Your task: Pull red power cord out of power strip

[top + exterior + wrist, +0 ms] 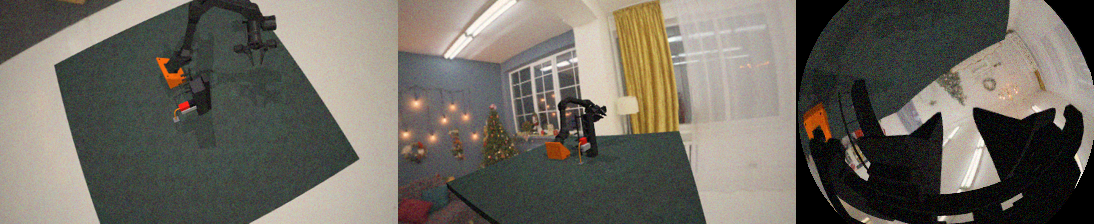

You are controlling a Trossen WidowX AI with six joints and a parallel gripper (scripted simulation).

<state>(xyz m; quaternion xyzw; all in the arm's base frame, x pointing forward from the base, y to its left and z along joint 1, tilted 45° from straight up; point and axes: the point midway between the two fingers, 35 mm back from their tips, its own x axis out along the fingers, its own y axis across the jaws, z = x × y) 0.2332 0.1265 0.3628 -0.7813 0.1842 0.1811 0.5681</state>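
Right now the red plug is 3 cm behind my gripper tip, 35 cm to the right of it and 9 cm below it.
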